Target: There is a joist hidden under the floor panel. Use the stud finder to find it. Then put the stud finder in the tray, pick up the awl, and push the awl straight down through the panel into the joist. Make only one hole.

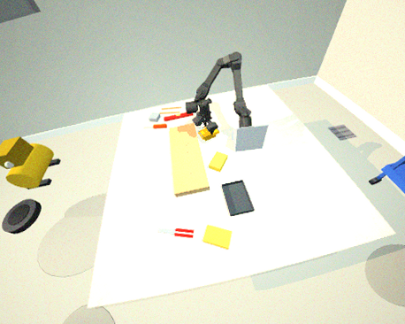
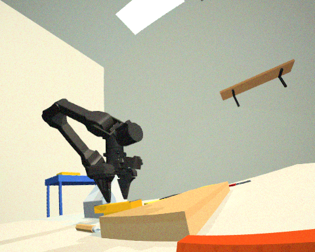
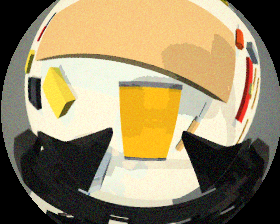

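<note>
Right now my gripper tip is 10 mm past the yellow stud finder and 50 mm above it. From my gripper tip the other things lie so: red level 180 mm ahead, 300 mm to the right, 50 mm below; then dark tray 30 mm behind, 470 mm to the left, 50 mm below; then awl 10 mm ahead, 100 mm to the right, 50 mm below.
</note>
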